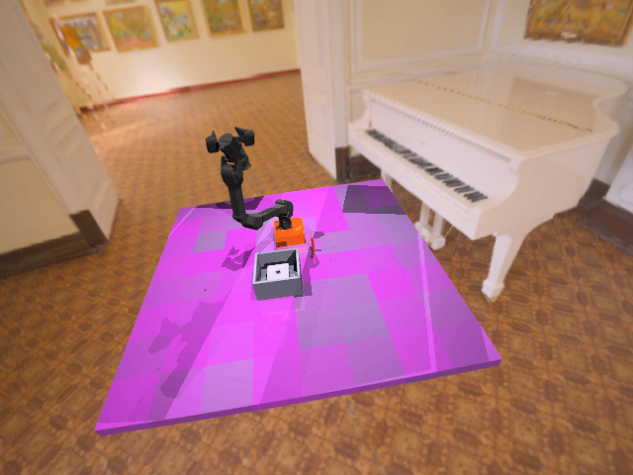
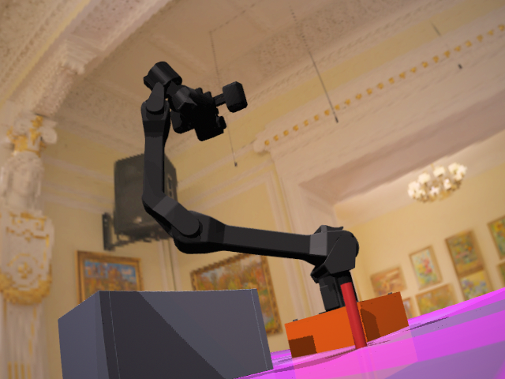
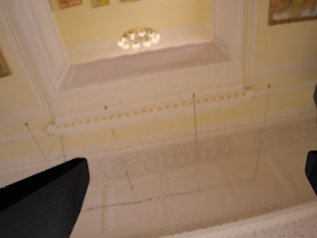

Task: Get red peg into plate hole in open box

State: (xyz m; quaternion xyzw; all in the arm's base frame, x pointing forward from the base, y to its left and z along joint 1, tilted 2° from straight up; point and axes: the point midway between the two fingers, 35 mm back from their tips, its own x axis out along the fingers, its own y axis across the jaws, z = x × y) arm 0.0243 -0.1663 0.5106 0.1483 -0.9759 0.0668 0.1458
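Now: the red peg 54 cm below my gripper tip, 28 cm to the left of it and 16 cm ahead of it. From my gripper tip the other things lie so: plate 54 cm below, 32 cm ahead, 11 cm to the left; then grey box 56 cm below, 32 cm ahead, 11 cm to the left.
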